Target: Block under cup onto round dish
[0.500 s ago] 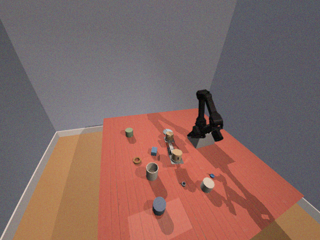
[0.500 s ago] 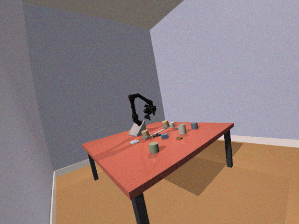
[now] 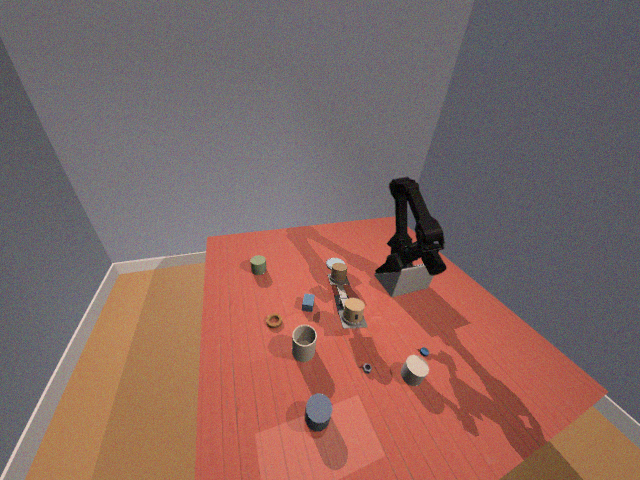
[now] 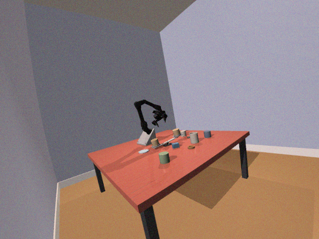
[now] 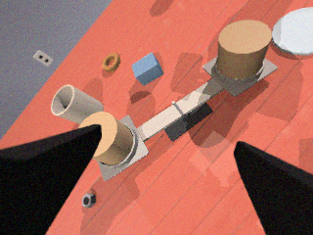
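Now: the tan cup 90 mm ahead of my gripper tip, 180 mm to the right of it and 150 mm below it. From my gripper tip the other things lie so: beige cylinder (50 mm behind, 300 mm to the left, 170 mm below); pale green block (90 mm ahead, 160 mm to the right, 160 mm below); round dish (60 mm ahead, 280 mm to the right, 200 mm below).
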